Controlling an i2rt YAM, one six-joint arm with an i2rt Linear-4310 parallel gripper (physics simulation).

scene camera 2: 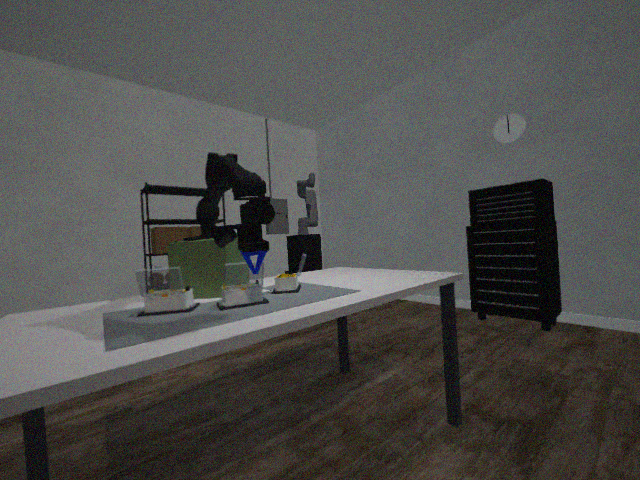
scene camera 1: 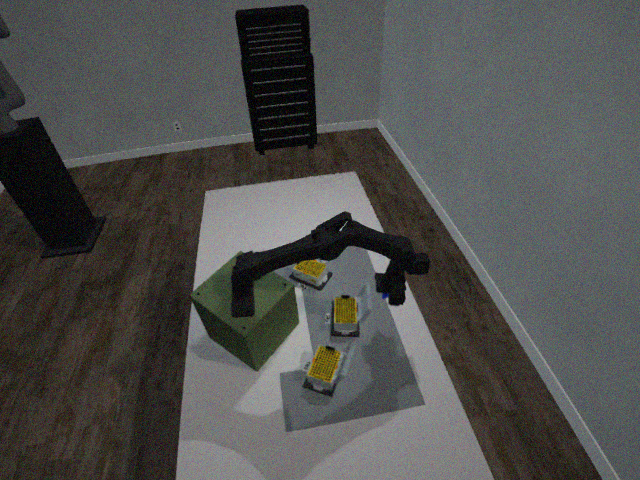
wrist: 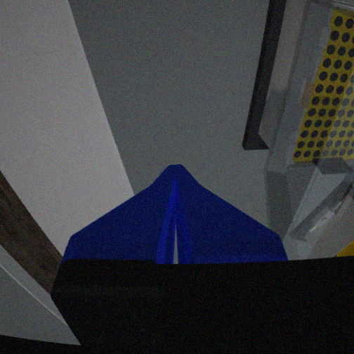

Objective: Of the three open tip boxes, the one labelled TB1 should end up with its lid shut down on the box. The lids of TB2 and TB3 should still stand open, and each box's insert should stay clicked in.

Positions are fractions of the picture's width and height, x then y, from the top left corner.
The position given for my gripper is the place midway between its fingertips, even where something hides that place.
In view: my gripper (scene camera 2: 0.40,0.57) and a grey mat (wrist: 0.50,0.25).
My gripper is seen too in the wrist view (wrist: 0.50,0.50).
